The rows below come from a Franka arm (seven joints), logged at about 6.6 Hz.
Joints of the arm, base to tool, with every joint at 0 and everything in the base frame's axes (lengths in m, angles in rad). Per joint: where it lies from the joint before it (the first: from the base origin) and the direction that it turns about. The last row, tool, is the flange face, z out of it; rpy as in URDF.
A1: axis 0 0 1 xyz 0 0 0.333
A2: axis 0 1 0 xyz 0 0 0
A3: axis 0 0 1 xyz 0 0 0.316
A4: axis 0 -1 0 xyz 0.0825 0 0
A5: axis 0 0 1 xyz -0.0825 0 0.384
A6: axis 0 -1 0 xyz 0 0 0
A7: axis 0 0 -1 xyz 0.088 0 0
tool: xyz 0 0 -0.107 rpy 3.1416 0 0
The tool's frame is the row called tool.
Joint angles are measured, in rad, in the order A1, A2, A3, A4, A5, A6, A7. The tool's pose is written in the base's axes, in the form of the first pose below.
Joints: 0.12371, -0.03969, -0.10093, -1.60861, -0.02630, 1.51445, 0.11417
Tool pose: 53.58, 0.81, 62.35, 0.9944, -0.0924, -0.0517, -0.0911, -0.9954, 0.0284
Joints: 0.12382, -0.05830, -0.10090, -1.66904, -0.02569, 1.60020, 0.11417
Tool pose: 53.78, 0.81, 61.23, 0.9959, -0.0901, -0.0085, -0.0899, -0.9957, 0.0209
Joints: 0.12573, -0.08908, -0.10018, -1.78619, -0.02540, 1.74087, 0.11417
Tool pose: 53.80, 0.94, 58.53, 0.9954, -0.0842, 0.0449, -0.0848, -0.9963, 0.0113
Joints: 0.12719, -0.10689, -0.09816, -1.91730, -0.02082, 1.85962, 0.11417
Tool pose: 53.41, 1.20, 54.22, 0.9956, -0.0791, 0.0495, -0.0794, -0.9968, 0.0042
